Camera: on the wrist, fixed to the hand. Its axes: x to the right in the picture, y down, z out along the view.
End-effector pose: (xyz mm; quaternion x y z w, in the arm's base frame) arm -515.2 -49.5 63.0 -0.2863 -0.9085 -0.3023 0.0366
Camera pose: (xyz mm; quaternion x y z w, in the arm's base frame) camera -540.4 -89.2 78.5 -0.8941 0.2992 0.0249 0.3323
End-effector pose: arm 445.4 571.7 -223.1 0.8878 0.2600 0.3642 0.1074
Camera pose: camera 409.7 600.8 -205.2 -0.2364 0.8883 -0.1361 0.3696
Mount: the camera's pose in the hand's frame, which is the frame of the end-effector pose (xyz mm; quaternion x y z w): 4.9 -31.4 -37.9 0.0054 -0.0354 -0.9993 0.0112
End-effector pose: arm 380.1 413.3 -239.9 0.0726 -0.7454 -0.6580 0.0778
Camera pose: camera 383.5 371.6 -266.3 -0.7228 -0.0579 0.0837 0.6835
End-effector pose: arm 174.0 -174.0 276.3 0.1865 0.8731 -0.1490 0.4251
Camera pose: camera 131.0 -185.0 298.1 0.8734 -0.1803 0.4378 0.1142
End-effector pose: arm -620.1 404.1 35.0 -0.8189 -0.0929 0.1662 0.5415
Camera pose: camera -600.6 385.7 76.6 0.0925 -0.8376 -0.5097 0.1733
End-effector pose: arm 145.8 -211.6 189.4 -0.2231 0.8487 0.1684 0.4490
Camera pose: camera 134.0 -257.6 203.1 -0.8422 -0.2284 -0.4435 0.2046
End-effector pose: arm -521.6 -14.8 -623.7 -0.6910 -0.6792 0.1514 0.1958
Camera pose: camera -531.0 -12.3 -575.2 0.6774 -0.7042 -0.1658 0.1332
